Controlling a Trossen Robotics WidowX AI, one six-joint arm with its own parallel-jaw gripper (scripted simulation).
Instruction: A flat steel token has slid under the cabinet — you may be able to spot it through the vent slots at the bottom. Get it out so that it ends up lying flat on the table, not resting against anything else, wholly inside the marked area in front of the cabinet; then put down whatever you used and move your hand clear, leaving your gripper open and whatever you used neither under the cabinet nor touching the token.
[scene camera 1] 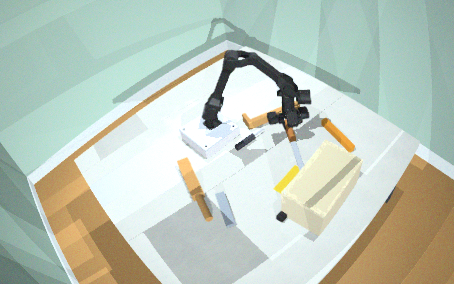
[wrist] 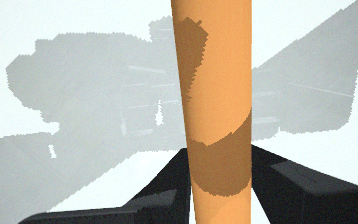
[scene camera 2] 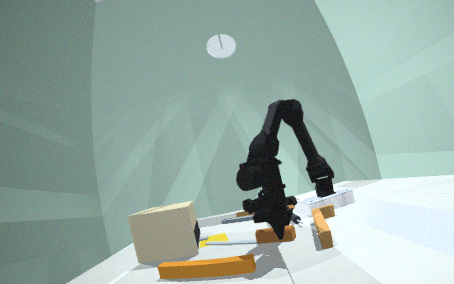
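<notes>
Wrist view: the gripper is visible. The pictures also contain an orange paddle and a beige cabinet, together with that same gripper.
</notes>
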